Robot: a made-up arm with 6 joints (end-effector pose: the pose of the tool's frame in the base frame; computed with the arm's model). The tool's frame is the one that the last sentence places.
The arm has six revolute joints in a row. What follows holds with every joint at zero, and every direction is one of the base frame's.
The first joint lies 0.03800 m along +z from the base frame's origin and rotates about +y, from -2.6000 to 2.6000 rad.
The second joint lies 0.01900 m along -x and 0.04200 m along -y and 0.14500 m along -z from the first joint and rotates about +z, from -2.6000 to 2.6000 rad.
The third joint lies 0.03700 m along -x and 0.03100 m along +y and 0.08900 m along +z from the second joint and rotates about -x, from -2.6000 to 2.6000 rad.
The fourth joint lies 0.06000 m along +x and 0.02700 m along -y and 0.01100 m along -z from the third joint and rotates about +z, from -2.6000 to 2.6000 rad.
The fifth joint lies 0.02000 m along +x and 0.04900 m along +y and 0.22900 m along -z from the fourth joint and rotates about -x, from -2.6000 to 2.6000 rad.
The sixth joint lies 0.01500 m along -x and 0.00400 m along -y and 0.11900 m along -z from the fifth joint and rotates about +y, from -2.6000 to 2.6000 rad.
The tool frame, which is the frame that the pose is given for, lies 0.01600 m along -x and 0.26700 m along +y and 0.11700 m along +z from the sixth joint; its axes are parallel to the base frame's.
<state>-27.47 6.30 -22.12 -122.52 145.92 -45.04</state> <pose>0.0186 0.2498 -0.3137 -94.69 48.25 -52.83</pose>
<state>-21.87 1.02 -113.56 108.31 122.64 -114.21</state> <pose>0.2221 0.3433 0.1837 127.79 35.61 121.64</pose>
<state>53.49 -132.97 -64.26 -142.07 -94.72 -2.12</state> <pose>-0.1032 -0.0764 0.0371 101.47 37.65 105.03</pose>
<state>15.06 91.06 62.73 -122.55 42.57 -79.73</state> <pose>0.3181 0.1892 -0.3245 -161.38 -60.00 113.78</pose>
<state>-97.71 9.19 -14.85 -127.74 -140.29 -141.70</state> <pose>-0.0474 -0.0058 0.0545 -47.82 -2.54 76.34</pose>
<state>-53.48 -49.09 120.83 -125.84 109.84 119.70</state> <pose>-0.3785 -0.1105 -0.1858 -98.39 58.84 17.05</pose>
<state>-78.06 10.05 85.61 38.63 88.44 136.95</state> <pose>0.0716 -0.4838 0.2747 7.69 -4.61 -173.20</pose>
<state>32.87 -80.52 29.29 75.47 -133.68 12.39</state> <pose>-0.0634 -0.1995 -0.0117 133.47 53.40 5.76</pose>
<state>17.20 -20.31 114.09 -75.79 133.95 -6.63</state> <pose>-0.1906 -0.3235 0.2558 97.55 -46.99 15.26</pose>
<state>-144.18 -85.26 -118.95 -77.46 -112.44 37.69</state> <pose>0.0441 -0.0379 0.1857 -3.38 -40.69 -69.85</pose>
